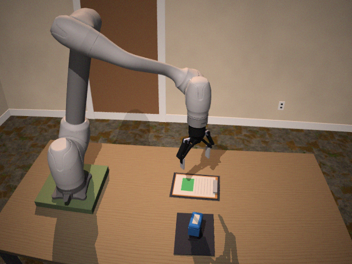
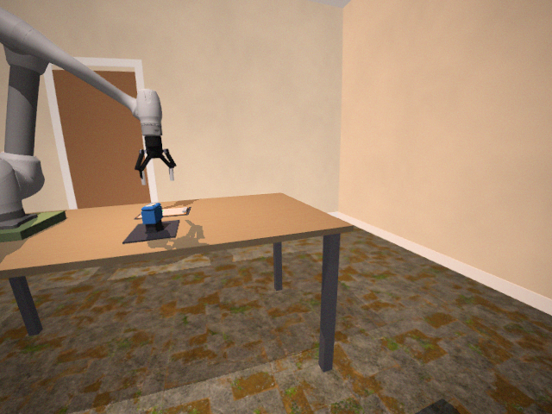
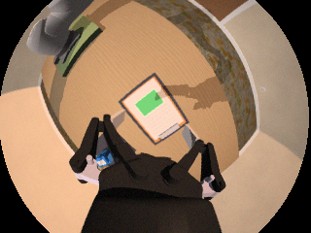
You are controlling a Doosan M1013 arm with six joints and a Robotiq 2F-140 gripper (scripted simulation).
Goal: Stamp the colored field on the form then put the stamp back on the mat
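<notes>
Right now my hand is 20 mm past the blue stamp, 310 mm to the left of it and 110 mm above it. From my hand the other things lie so: mat 20 mm behind, 310 mm to the right, 160 mm below.
</notes>
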